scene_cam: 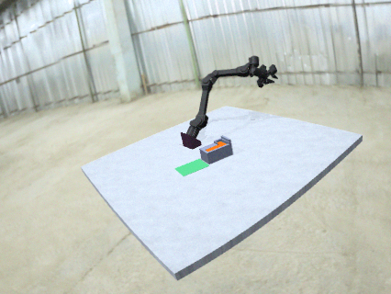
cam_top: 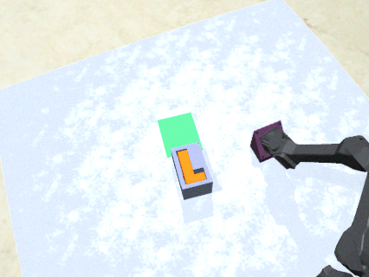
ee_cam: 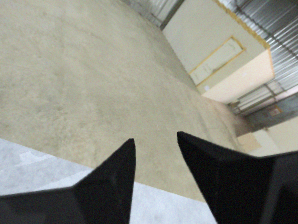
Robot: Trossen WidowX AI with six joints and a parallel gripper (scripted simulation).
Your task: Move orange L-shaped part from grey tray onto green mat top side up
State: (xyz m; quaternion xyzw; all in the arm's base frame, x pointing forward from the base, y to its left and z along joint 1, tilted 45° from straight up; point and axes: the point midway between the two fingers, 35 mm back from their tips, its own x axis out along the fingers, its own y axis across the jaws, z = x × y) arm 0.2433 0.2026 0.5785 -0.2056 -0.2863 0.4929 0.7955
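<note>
My gripper tip is now 2 cm past the orange L-shaped part, 62 cm to the left of it and 23 cm above it. The rest, counted from my gripper tip: green mat: 7 cm behind, 78 cm to the right, 29 cm below.
</note>
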